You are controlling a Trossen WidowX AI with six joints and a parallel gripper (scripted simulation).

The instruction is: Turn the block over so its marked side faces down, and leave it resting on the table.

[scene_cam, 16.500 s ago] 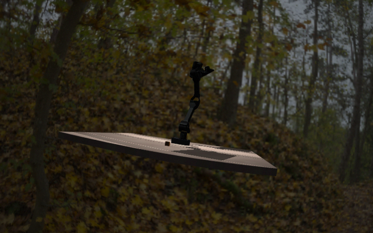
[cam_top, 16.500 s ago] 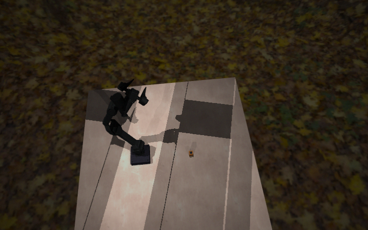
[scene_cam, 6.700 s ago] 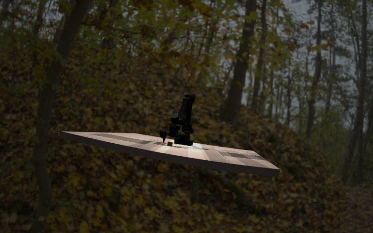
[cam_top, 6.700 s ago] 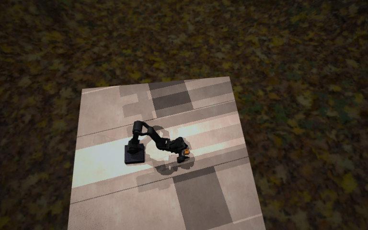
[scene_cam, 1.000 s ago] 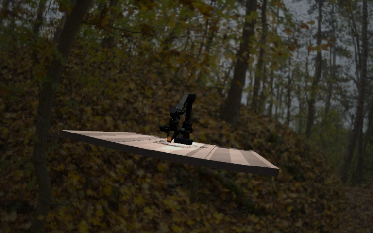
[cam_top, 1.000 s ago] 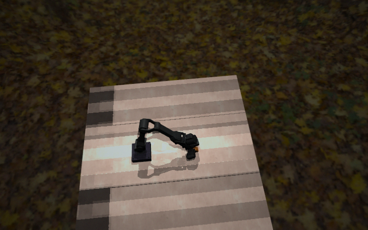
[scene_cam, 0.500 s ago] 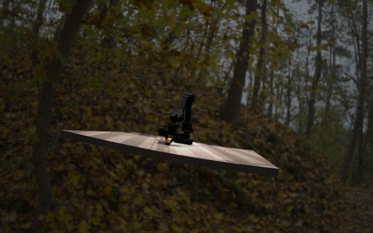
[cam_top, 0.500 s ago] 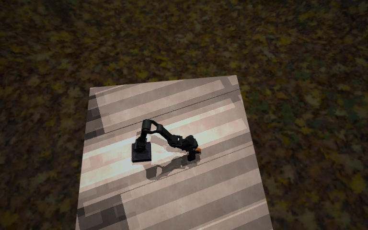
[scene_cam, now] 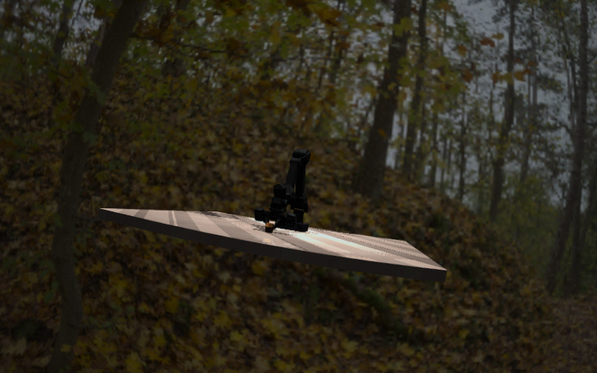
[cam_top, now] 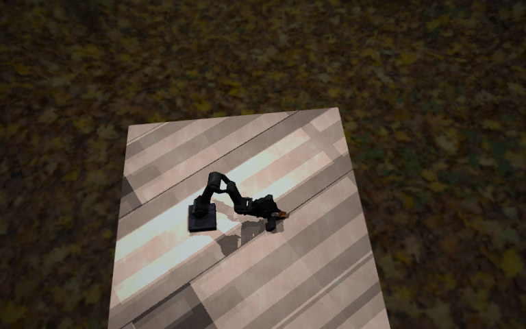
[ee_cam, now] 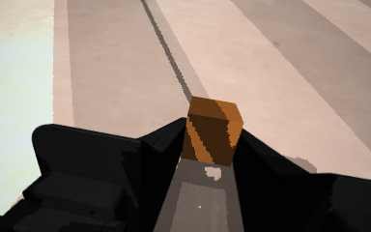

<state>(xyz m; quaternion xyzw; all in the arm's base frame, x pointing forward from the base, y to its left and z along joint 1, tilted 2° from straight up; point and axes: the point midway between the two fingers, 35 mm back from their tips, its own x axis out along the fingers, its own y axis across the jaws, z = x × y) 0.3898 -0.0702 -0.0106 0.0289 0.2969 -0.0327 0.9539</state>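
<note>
Now: gripper tip 10 mm above the small orange block.
</note>
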